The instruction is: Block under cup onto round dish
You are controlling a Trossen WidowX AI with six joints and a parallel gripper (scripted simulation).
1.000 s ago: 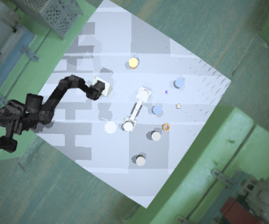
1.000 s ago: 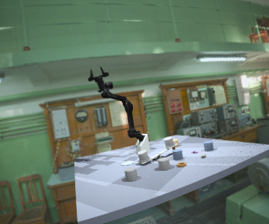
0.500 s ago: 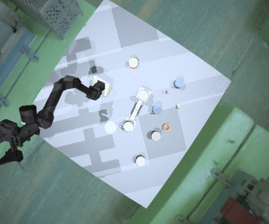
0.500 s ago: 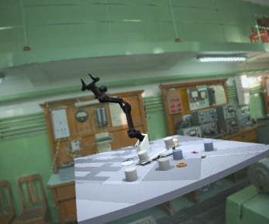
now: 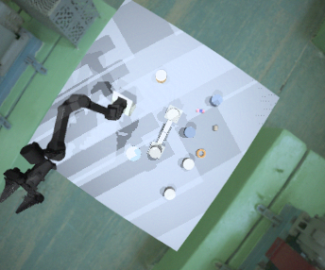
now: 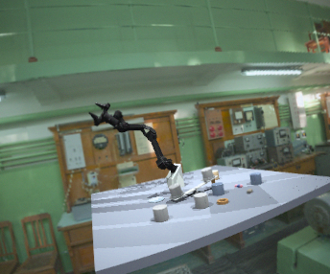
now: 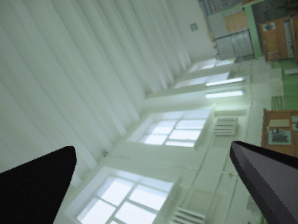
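Right now the pale green block is 640 mm below my gripper tip, 370 mm ahead of it and 340 mm to the left of it. Also, from my gripper tip: white cup: 610 mm to the left, 570 mm below, 370 mm ahead; round pale-blue dish: 670 mm below, 260 mm to the left, 240 mm ahead; yellow cylinder: 780 mm to the left, 640 mm below, 200 mm ahead.
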